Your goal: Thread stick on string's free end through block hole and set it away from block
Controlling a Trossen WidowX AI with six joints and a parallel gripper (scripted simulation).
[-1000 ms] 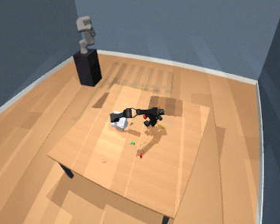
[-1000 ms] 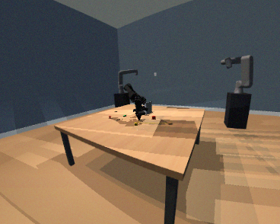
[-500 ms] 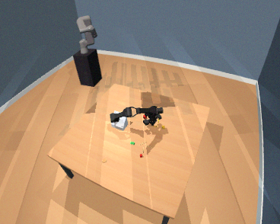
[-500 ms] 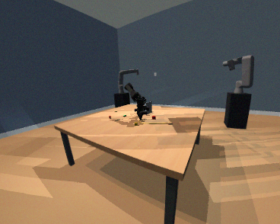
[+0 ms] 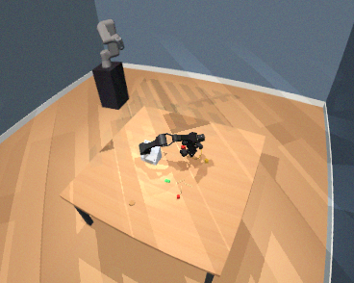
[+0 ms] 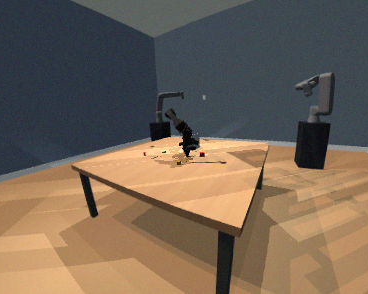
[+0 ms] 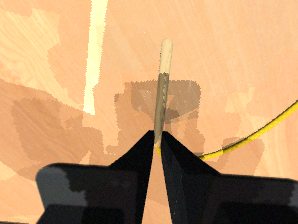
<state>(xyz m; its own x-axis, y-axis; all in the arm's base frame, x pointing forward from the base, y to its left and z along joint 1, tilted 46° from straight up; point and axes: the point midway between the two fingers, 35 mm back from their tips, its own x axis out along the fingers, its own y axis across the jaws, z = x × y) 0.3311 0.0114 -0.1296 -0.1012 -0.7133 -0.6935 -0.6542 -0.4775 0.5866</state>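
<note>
My gripper tip is now 100 mm past the red block and 80 mm to the right of it. Round my gripper tip: green piece: 100 mm behind, 280 mm to the right, 10 mm below; thin wooden stick: 10 mm behind, 10 mm to the left; yellow cube: 130 mm ahead.
</note>
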